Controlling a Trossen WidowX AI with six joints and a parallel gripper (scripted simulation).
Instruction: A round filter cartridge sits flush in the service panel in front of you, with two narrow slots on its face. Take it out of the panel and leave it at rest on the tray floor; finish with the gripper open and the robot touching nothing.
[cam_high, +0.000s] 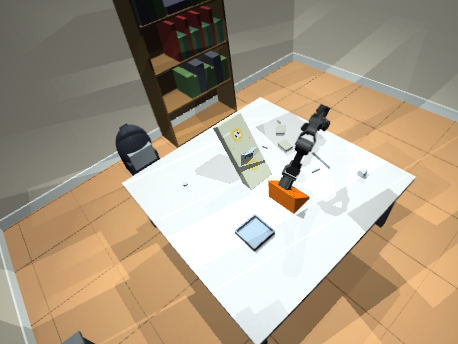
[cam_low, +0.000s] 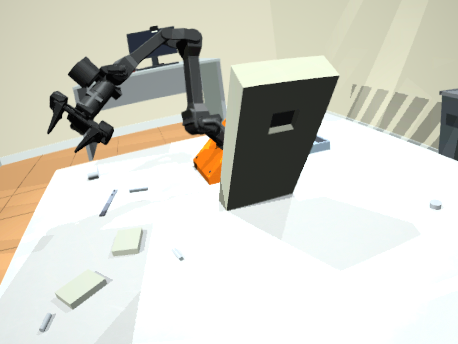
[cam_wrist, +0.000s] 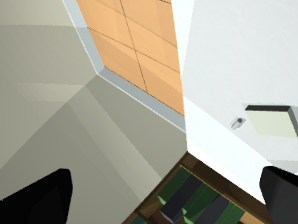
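Now: the round grey filter cartridge 440 mm to the left of my gripper tip, 220 mm ahead of it and 30 mm above it. From my gripper tip the other things lie so: blue-grey tray (730 mm to the left, 230 mm below, 210 mm behind); service panel (440 mm to the left, 170 mm ahead, 50 mm below).
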